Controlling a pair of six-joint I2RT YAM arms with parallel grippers.
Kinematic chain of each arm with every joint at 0, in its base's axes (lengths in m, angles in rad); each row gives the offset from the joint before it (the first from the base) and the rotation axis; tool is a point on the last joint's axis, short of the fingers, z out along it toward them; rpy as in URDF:
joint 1: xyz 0 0 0.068 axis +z
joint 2: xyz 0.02 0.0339 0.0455 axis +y
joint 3: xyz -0.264 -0.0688 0 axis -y
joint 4: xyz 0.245 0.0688 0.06 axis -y
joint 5: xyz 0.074 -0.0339 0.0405 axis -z
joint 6: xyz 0.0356 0 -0.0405 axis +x
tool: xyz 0 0 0 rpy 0 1.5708 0
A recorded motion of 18 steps. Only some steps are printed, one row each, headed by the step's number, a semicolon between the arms.
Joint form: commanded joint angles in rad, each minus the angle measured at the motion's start. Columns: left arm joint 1, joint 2, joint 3, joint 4, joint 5, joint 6; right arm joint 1, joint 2, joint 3, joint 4, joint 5, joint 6.
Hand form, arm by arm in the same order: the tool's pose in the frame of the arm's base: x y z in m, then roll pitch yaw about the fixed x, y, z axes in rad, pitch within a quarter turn. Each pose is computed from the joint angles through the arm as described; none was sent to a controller.
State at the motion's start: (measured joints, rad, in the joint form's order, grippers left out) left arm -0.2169 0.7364 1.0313 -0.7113 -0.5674 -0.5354; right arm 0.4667 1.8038 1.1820 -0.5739 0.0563 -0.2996
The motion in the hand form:
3: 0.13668 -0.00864 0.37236 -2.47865 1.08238 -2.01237; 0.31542 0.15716 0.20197 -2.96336 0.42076 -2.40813
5: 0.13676 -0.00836 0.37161 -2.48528 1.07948 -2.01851; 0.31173 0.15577 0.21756 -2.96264 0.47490 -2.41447
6: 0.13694 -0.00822 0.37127 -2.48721 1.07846 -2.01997; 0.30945 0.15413 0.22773 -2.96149 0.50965 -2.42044
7: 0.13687 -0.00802 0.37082 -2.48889 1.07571 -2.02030; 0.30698 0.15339 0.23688 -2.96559 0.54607 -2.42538
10: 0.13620 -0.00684 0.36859 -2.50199 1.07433 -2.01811; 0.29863 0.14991 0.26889 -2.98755 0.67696 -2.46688
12: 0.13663 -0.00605 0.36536 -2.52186 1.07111 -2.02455; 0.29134 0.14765 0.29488 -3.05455 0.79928 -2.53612
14: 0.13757 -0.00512 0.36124 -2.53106 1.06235 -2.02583; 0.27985 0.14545 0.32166 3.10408 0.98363 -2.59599
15: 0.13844 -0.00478 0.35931 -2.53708 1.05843 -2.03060; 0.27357 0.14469 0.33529 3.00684 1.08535 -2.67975
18: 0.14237 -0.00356 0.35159 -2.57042 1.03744 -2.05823; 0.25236 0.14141 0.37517 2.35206 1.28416 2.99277
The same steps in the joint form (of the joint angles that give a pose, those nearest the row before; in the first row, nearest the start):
3: 0.0157 -0.0016 -0.0077 -0.0287 0.0094 -0.0318; 0.0022 -0.0679 0.0187 -0.0113 0.0098 0.0581
5: 0.0187 -0.0017 -0.0093 -0.0311 0.0132 -0.0322; 0.0026 -0.1143 0.0188 -0.0060 0.0011 0.0704
6: 0.0203 -0.0014 -0.0103 -0.0310 0.0148 -0.0323; 0.0009 -0.1438 0.0200 -0.0034 -0.0033 0.0785
7: 0.0220 -0.0017 -0.0111 -0.0331 0.0164 -0.0346; 0.0013 -0.1707 0.0201 0.0035 -0.0122 0.0878
10: 0.0281 -0.0056 -0.0184 -0.0381 0.0094 -0.0384; 0.0010 -0.2588 0.0272 0.0302 -0.0334 0.1386
12: 0.0333 -0.0063 -0.0284 -0.0409 0.0046 -0.0422; 0.0011 -0.3256 0.0348 0.0674 -0.0682 0.2037
14: 0.0425 -0.0078 -0.0428 -0.0379 0.0101 -0.0484; 0.0011 -0.4143 0.0045 0.1867 -0.1585 0.2563
15: 0.0471 -0.0071 -0.0495 -0.0348 0.0151 -0.0491; 0.0054 -0.4586 -0.0157 0.2681 -0.1820 0.3044
18: 0.0651 0.0010 -0.0717 -0.0297 0.0369 -0.0548; 0.0235 -0.5708 -0.0515 0.4731 -0.2242 0.4715

